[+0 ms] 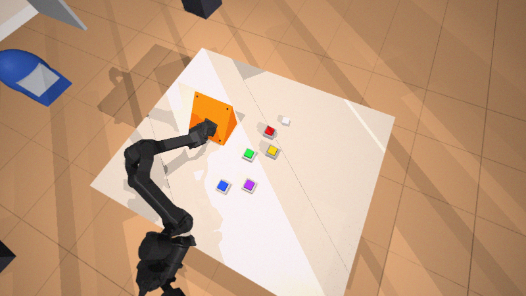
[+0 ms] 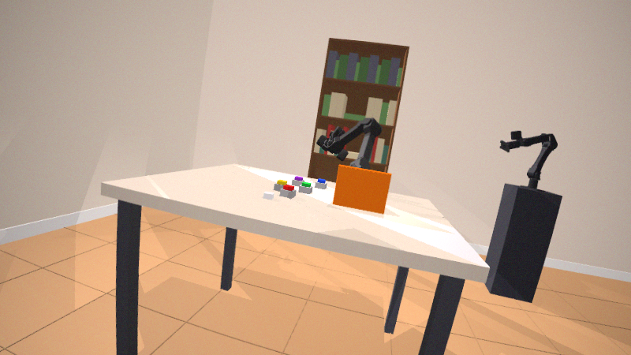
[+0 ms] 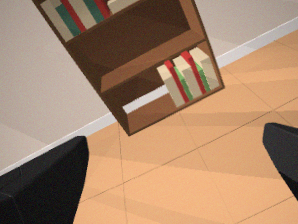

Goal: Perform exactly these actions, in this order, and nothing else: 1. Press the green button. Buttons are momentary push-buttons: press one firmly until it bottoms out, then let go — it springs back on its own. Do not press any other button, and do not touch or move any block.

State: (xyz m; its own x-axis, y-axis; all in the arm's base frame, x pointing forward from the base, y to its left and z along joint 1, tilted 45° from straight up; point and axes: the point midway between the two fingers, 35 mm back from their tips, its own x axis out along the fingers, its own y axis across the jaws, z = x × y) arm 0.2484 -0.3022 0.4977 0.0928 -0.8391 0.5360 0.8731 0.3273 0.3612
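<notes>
My gripper tip is now 5 cm past the green button, 59 cm to the right of it and 13 cm above it. From my gripper tip the other things lie so: purple button 3 cm ahead, 47 cm to the left, 13 cm below; blue button 6 cm behind, 41 cm to the left, 13 cm below; yellow button 3 cm ahead, 65 cm to the left, 13 cm below.
</notes>
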